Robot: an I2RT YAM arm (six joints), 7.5 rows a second.
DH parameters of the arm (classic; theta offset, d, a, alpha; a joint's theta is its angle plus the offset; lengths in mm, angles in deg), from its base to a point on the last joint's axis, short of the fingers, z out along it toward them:
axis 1: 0 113.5 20 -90
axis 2: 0 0 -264 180
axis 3: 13.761 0 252.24 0
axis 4: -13.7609 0 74 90
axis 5: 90 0 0 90
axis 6: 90 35.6 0 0
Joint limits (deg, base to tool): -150..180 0..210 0..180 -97..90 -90..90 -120..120
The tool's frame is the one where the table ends.
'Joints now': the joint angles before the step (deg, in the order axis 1, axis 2, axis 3, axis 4, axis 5, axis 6). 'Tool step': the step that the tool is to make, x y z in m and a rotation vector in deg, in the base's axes. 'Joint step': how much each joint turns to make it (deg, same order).
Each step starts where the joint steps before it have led.
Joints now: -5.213, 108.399, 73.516, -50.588, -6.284, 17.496
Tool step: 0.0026, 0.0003, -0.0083, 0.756, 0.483, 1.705
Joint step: 0.004, 1.471, -0.006, 0.734, -0.831, -1.657
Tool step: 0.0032, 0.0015, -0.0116, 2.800, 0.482, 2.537
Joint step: 0.002, 2.047, -0.031, 0.987, -2.884, -2.402
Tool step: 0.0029, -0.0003, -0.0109, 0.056, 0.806, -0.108
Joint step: -0.004, 1.883, 0.003, 1.091, 0.022, 0.105
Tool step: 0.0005, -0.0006, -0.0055, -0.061, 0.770, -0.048
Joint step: -0.076, 0.926, -0.017, 0.175, 0.130, -0.032
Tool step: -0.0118, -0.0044, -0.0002, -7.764, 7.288, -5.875
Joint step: -0.065, 0.005, -0.006, -5.931, 8.219, 6.098
